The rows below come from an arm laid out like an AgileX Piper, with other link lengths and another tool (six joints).
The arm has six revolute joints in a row. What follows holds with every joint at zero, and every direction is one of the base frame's.
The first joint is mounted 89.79 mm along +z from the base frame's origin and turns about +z.
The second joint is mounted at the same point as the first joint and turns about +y.
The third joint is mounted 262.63 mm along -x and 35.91 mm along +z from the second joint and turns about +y.
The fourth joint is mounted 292.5 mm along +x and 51.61 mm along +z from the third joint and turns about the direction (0.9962, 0, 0.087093).
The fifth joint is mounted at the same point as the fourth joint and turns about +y.
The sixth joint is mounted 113.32 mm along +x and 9.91 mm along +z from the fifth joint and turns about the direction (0.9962, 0, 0.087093).
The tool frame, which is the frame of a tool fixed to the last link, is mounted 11.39 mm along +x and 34 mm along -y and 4.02 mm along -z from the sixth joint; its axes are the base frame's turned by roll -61.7, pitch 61.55 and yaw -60.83 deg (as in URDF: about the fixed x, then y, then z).
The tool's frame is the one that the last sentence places.
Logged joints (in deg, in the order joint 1, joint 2, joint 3, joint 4, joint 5, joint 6), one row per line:
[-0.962, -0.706, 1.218, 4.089, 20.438, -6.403]
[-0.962, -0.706, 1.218, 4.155, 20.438, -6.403]
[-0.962, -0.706, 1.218, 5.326, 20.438, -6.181]
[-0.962, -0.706, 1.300, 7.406, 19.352, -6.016]
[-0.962, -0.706, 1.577, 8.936, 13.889, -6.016]
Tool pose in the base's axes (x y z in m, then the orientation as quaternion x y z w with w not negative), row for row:
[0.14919, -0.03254, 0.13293, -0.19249, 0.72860, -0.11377, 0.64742]
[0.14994, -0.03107, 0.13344, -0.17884, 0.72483, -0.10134, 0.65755]
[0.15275, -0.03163, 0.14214, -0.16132, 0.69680, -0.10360, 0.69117]
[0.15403, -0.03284, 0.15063, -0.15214, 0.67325, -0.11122, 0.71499]
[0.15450, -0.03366, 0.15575, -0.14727, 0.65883, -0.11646, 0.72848]
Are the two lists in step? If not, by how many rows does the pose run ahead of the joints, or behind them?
The pose runs 2 rows ahead of the joints: the pose in row i belongs to the joints in row i + 2.
